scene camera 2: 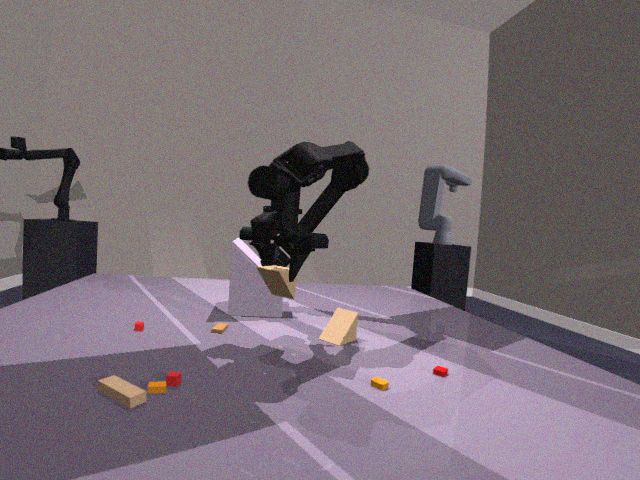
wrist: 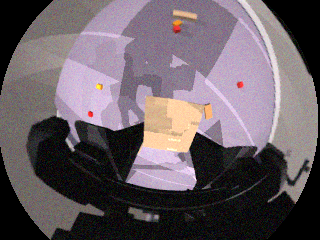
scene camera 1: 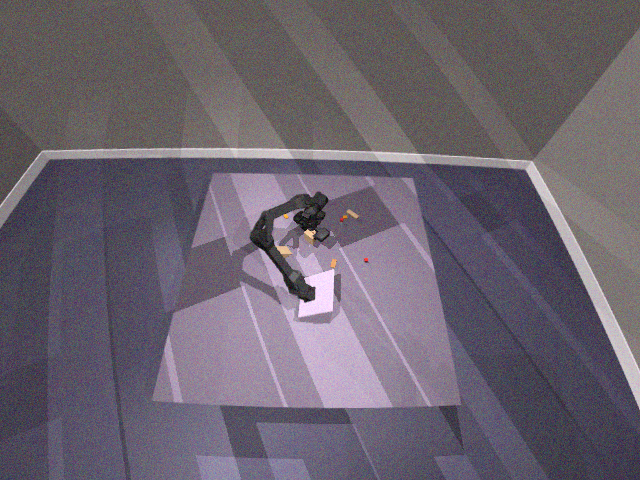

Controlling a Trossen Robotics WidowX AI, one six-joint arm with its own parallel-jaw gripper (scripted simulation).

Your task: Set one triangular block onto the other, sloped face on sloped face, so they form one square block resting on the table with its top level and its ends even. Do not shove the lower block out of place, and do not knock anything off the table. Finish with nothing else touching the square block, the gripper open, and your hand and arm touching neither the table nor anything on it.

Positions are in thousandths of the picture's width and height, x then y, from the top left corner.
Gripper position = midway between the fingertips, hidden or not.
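The gripper (scene camera 2: 437, 582) is carrying a tan triangular block (scene camera 2: 432, 580), and you can also see the gripper (wrist: 527, 535). Besides the block it carries, there's a tan triangular block (scene camera 2: 535, 684), plus a tan bar (scene camera 2: 204, 824).
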